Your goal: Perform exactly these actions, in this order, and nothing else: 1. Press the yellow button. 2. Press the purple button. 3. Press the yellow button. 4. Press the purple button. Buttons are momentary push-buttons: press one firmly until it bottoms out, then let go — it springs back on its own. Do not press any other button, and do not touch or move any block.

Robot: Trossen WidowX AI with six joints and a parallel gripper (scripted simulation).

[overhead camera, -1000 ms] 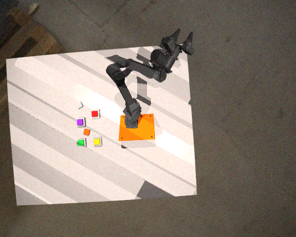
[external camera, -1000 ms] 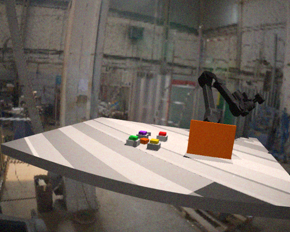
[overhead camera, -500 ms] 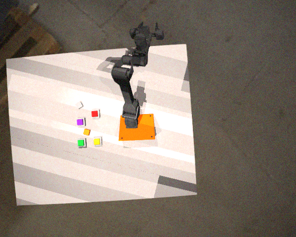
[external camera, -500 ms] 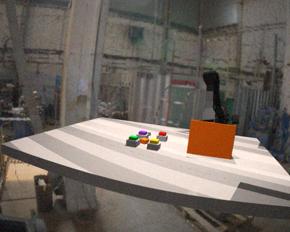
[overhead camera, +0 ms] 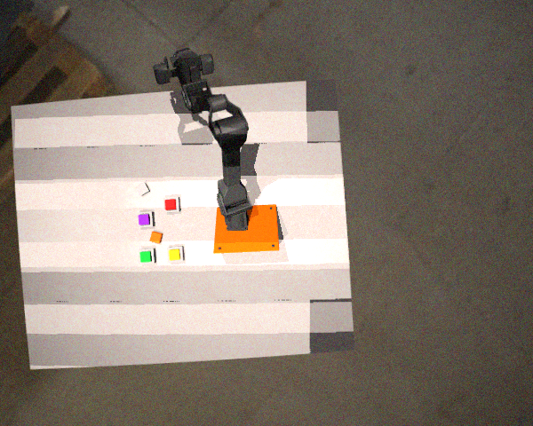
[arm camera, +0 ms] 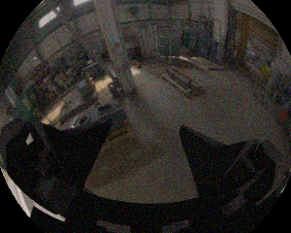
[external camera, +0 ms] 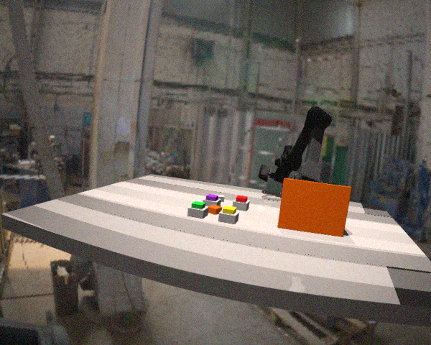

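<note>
My gripper tip is 10 mm short of the yellow button, 650 mm to the right of it and 20 mm below it. From my gripper tip the other things lie so: purple button (110 mm ahead, 540 mm to the left, 20 mm above); then red button (20 mm ahead, 490 mm to the left, 20 mm above); then small orange block (80 mm ahead, 600 mm to the left, 10 mm below).
</note>
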